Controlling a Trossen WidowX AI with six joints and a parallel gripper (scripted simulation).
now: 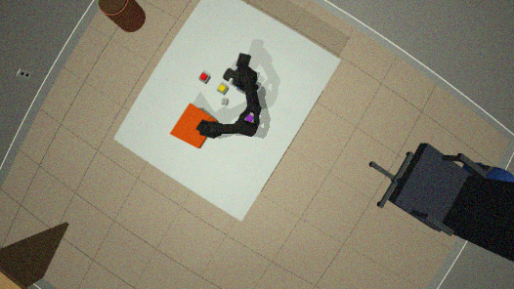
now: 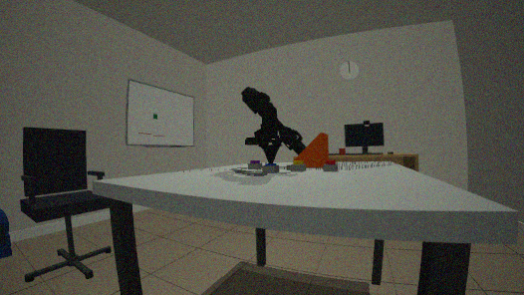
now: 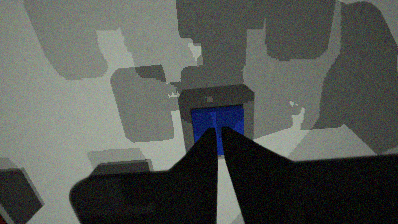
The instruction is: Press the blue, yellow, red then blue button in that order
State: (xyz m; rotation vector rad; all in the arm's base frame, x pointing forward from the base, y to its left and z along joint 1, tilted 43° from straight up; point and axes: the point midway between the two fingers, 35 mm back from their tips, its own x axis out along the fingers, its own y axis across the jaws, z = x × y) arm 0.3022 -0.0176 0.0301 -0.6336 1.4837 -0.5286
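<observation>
Right now the blue button is 10 mm below my gripper tip. Also, from my gripper tip: red button (80 mm behind, 210 mm to the left); yellow button (70 mm behind, 80 mm to the left); small grey block (120 mm behind, 30 mm to the left, 20 mm below).
</observation>
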